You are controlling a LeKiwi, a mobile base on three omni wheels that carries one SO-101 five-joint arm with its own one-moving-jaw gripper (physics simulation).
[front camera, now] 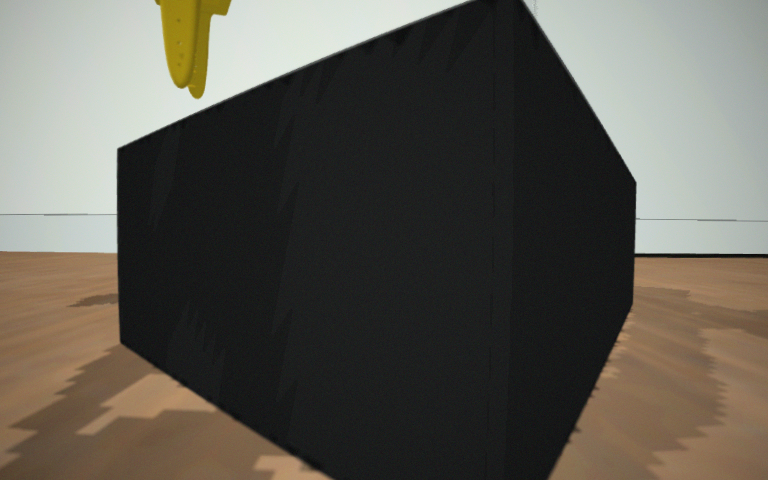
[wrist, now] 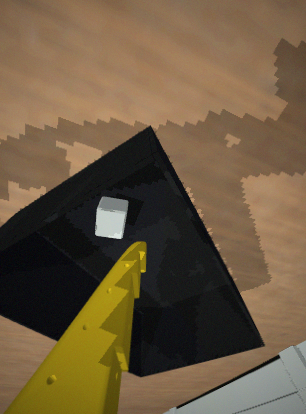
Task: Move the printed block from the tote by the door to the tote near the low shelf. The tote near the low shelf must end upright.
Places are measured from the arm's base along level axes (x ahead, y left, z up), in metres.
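Pixels of known places: hand at its tool point: [front camera: 181,79] [wrist: 146,252].
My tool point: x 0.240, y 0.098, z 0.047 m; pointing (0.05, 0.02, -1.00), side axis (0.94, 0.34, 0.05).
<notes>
Behind a point stands the place of what it marks.
A black tote [front camera: 371,260] {y -0.001, x 0.125, z -0.036 m} [wrist: 76,186] {y 0.078, x 0.192, z -0.025 m} stands upright on the wooden floor and fills most of the front view. In the wrist view I look down into it. A pale grey printed block [wrist: 111,217] {y 0.033, x 0.223, z -0.058 m} lies on its bottom near the far corner. My yellow gripper [front camera: 189,89] [wrist: 141,255] hangs above the tote's opening, over its left part in the front view. Only one notched jaw shows in the wrist view, so the gripper is open and holds nothing. The block lies below and just past the jaw tip, apart from it.
Wooden floor [wrist: 149,66] {y 0.173, x 0.220, z -0.089 m} with blocky shadows surrounds the tote. A pale wall [front camera: 90,155] {y 0.652, x 0.894, z 0.135 m} stands behind it. A light grey panel [wrist: 265,381] {y -0.459, x 0.839, z -0.046 m} shows at the lower right of the wrist view. No other tote, shelf or door is in view.
</notes>
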